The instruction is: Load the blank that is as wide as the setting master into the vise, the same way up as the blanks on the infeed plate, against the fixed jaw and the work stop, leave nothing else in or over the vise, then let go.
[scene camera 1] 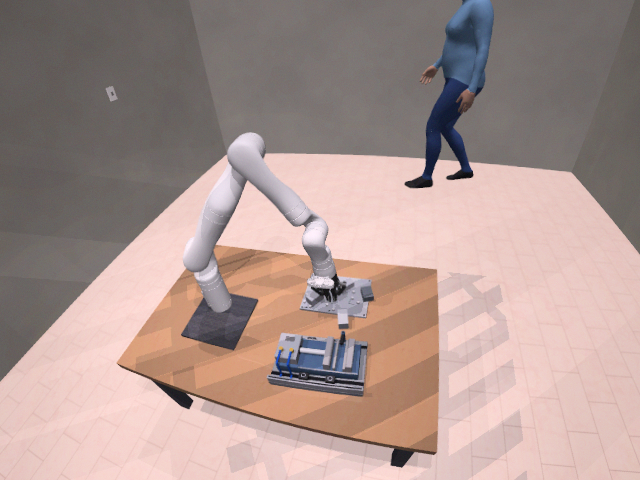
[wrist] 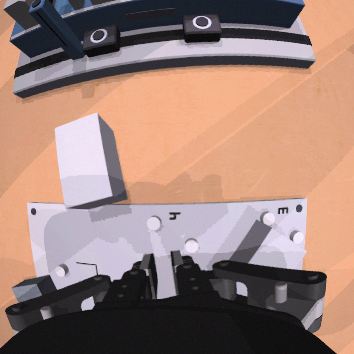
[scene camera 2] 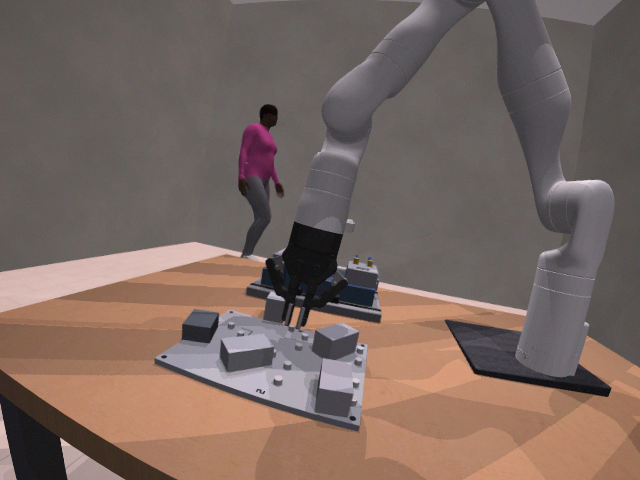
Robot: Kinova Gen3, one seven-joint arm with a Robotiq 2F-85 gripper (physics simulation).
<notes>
The pictures show: the gripper, a setting master, a grey infeed plate and a blue vise body.
The gripper also shows in the wrist view.
</notes>
